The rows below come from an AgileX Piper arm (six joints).
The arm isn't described. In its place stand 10 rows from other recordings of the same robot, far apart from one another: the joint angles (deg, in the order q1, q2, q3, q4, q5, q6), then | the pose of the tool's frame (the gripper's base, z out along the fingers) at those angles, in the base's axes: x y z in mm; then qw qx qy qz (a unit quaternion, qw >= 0).
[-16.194, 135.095, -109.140, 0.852, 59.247, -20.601] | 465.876 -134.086 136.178 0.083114 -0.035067 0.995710 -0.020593
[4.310, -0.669, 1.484, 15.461, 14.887, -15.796] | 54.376 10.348 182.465 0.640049 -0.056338 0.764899 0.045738
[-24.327, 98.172, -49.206, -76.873, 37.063, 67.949] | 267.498 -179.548 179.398 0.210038 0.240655 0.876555 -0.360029
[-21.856, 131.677, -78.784, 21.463, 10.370, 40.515] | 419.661 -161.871 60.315 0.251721 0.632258 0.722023 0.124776
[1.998, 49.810, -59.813, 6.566, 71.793, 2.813] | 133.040 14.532 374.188 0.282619 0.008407 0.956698 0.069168
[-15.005, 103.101, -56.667, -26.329, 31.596, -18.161] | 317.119 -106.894 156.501 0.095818 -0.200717 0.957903 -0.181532
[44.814, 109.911, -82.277, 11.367, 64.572, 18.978] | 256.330 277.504 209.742 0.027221 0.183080 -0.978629 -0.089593
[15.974, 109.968, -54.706, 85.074, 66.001, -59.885] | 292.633 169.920 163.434 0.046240 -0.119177 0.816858 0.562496
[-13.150, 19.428, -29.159, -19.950, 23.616, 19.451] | 68.058 -28.674 326.413 0.647959 0.137593 0.739392 -0.120486
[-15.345, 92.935, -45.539, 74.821, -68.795, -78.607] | 260.215 -156.312 244.418 0.378914 0.288919 0.669584 -0.569743
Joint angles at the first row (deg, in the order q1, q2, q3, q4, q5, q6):
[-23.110 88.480 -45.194 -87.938 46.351 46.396]
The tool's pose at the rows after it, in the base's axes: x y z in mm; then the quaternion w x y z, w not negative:
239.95 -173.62 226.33 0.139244 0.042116 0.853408 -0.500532
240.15 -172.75 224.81 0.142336 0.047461 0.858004 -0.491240
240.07 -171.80 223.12 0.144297 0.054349 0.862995 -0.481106
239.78 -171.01 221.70 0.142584 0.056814 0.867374 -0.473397
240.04 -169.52 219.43 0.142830 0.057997 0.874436 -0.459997
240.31 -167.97 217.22 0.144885 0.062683 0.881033 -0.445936
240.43 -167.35 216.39 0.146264 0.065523 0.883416 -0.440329
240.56 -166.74 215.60 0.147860 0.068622 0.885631 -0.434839
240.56 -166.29 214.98 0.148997 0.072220 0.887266 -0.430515
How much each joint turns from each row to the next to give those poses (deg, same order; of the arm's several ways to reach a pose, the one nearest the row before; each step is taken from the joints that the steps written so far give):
[-0.001 0.000 0.001 1.048 -0.225 0.002]
[0.001 0.002 -0.002 1.184 -0.713 0.000]
[0.000 -0.001 0.001 1.485 -0.622 -0.122]
[0.001 -0.001 -0.001 1.382 -0.387 -0.736]
[-0.001 0.001 0.001 1.977 -1.028 -1.120]
[-0.001 0.000 -0.001 2.037 -1.005 -0.729]
[0.001 0.000 0.000 0.790 -0.386 -0.153]
[0.000 -0.002 0.002 0.758 -0.379 -0.095]
[-0.001 0.001 -0.001 0.643 -0.232 0.000]

